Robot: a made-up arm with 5 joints.
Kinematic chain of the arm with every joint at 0, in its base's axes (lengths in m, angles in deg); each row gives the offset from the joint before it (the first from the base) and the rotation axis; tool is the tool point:
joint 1: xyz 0 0 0.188 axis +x
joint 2: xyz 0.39 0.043 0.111 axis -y
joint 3: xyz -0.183 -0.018 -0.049 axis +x
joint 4: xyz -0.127 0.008 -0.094 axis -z
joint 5: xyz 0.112 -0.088 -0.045 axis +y
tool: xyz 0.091 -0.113 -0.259
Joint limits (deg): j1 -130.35..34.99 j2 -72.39..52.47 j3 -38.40..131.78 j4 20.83..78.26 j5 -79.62..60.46
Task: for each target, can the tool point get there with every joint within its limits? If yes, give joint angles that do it. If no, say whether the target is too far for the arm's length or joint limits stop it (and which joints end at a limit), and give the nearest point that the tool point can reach.
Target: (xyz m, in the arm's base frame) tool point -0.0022 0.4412 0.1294
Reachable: yes | joints 6.85 31.64 118.52 43.39 44.14
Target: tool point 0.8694 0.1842 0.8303
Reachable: no: joint limits stop it (at a limit: joint 1, joint 2) | nearest point 0.5839 0.0370 0.5766 | short by 0.409 m
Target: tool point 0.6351 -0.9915 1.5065
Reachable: no: too far | nearest point 0.3718 -0.3997 0.7195 | short by 1.019 m
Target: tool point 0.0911 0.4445 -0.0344
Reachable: yes | joints -21.83 8.11 112.30 35.46 14.74
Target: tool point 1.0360 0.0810 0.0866
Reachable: no: joint limits stop it (at a limit: joint 2, joint 4) | nearest point 0.7189 0.1235 0.0334 | short by 0.324 m
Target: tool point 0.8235 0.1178 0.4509
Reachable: no: joint limits stop it (at a limit: joint 1, joint 2, joint 4) | nearest point 0.6569 0.0251 0.4396 | short by 0.191 m
